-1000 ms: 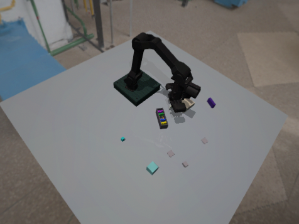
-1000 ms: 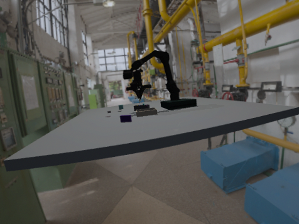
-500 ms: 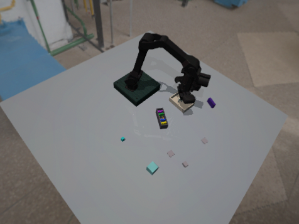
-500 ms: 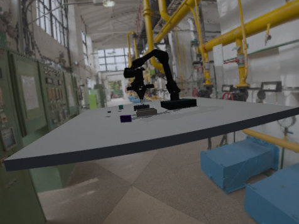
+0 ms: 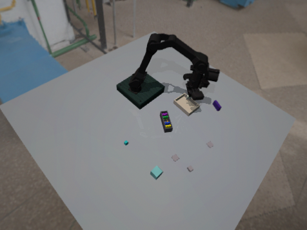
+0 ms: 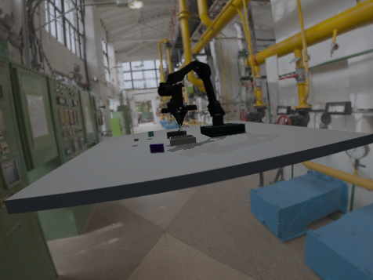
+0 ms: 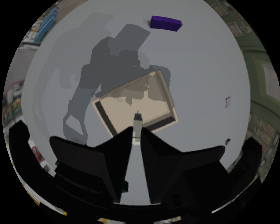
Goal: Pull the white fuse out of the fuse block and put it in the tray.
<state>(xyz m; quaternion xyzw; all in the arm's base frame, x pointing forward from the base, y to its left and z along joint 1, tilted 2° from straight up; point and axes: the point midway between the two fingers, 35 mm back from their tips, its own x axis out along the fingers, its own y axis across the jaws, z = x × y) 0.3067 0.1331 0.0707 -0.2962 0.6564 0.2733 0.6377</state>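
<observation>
My gripper tip is now 9 cm above the beige tray. The rest, counted from my gripper tip: white fuse: 1 cm below.
</observation>
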